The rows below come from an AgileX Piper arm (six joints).
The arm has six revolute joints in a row. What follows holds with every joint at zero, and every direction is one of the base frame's. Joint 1 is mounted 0.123 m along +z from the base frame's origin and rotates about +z. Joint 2 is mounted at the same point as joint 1 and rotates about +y. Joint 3 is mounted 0.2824 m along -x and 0.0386 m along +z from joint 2 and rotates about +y. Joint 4 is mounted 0.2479 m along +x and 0.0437 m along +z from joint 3 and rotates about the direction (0.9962, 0, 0.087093). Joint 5 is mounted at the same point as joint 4 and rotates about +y. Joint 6 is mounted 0.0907 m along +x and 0.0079 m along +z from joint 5 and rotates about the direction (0.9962, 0, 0.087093). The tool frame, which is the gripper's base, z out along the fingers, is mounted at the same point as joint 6; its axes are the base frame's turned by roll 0, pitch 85 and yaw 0 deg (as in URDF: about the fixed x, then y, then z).
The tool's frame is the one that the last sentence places.
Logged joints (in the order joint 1, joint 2, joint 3, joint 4, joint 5, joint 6), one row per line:
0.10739 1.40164 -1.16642 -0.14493 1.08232 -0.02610
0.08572 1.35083 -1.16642 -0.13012 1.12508 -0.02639
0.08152 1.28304 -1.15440 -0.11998 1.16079 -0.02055
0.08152 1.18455 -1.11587 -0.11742 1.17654 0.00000
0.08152 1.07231 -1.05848 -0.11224 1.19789 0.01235
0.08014 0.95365 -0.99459 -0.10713 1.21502 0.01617
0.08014 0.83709 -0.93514 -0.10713 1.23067 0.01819
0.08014 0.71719 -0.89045 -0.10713 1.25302 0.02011
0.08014 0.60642 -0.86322 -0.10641 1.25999 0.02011
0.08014 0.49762 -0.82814 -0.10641 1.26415 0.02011
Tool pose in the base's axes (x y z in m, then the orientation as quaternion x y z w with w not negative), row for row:
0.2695 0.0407 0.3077 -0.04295 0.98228 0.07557 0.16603
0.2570 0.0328 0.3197 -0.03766 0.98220 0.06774 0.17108
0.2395 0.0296 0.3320 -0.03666 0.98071 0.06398 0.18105
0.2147 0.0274 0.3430 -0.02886 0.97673 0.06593 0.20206
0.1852 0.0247 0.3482 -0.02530 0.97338 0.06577 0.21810
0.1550 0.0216 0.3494 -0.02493 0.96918 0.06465 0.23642
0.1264 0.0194 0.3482 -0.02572 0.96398 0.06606 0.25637
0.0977 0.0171 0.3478 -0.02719 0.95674 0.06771 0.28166
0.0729 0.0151 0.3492 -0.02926 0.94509 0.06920 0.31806
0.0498 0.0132 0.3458 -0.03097 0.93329 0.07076 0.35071
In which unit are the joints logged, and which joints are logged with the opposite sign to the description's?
The joints are logged in radians. Opposite sign: joint 4.
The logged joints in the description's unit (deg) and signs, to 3 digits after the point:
6.153 80.308 -66.831 8.304 62.012 -1.495
4.911 77.397 -66.831 7.455 64.462 -1.512
4.671 73.513 -66.142 6.874 66.508 -1.177
4.671 67.870 -63.935 6.728 67.411 0.000
4.671 61.439 -60.646 6.431 68.634 0.708
4.592 54.640 -56.986 6.138 69.616 0.926
4.592 47.962 -53.580 6.138 70.512 1.042
4.592 41.092 -51.019 6.138 71.793 1.152
4.592 34.745 -49.459 6.097 72.192 1.152
4.592 28.512 -47.449 6.097 72.430 1.152

